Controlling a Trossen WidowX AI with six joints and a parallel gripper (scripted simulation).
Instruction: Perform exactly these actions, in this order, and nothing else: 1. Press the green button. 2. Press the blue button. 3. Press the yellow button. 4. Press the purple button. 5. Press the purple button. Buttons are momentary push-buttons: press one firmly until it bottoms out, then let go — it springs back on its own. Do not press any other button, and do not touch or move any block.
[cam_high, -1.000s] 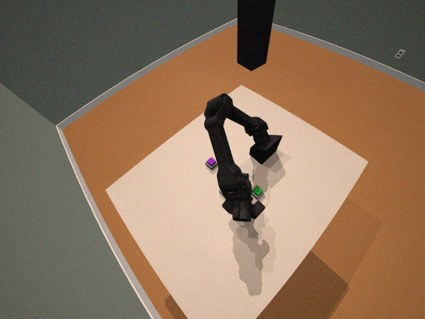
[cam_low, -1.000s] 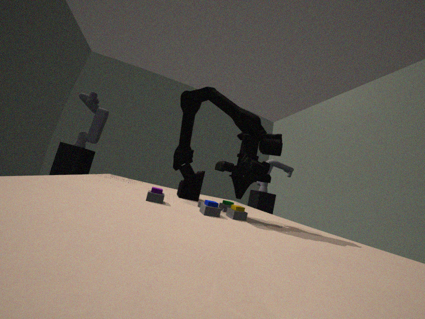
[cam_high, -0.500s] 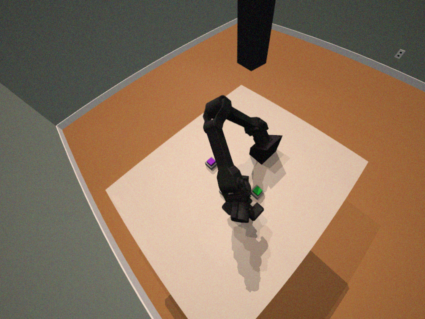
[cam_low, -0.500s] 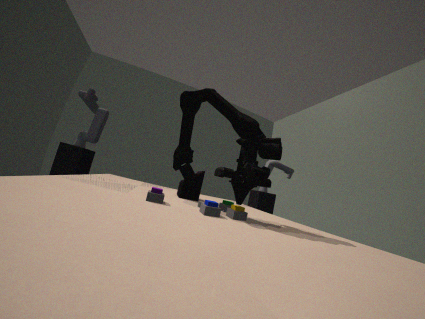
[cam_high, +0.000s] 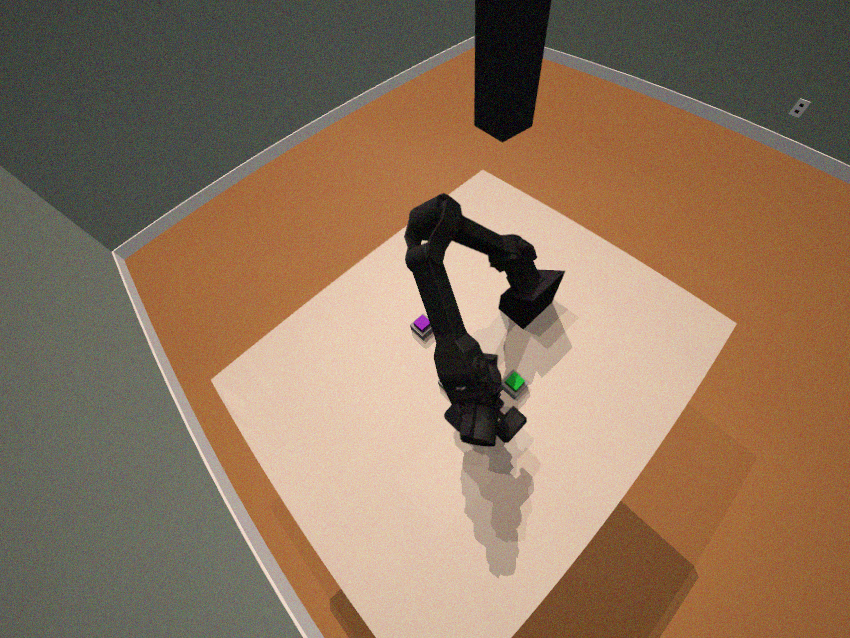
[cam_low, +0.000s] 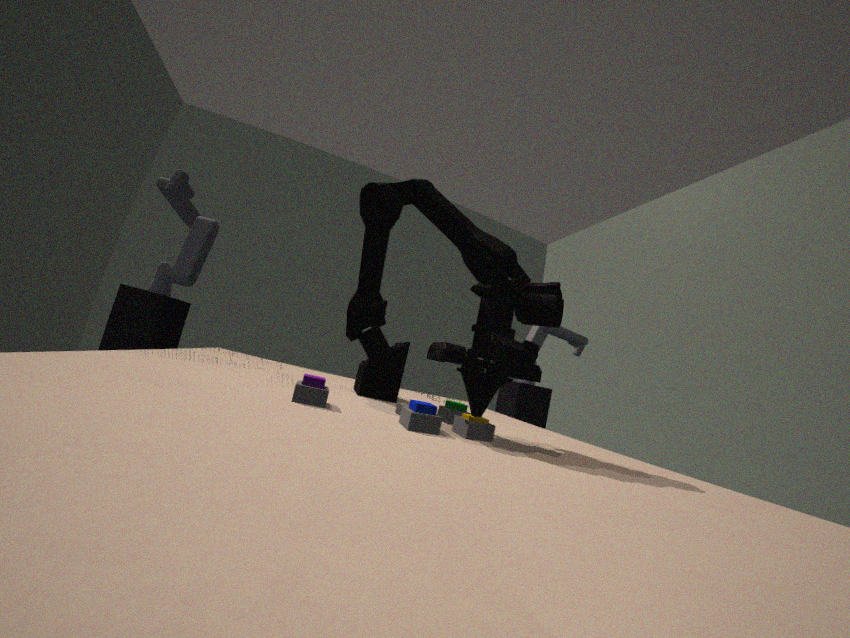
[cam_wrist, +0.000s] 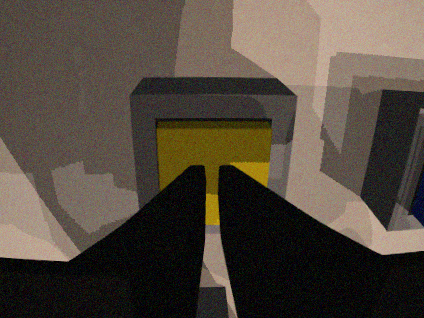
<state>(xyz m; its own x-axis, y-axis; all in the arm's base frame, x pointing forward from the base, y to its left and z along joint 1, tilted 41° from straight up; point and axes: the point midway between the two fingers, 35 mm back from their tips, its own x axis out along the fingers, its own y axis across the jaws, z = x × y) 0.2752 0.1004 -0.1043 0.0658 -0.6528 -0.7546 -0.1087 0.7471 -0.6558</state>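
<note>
The yellow button is 1 cm below my gripper tip. Round my gripper tip: green button 10 cm behind; then grey block 9 cm to the right, 8 cm behind, 2 cm below; then blue button 9 cm to the right, 1 cm ahead.
</note>
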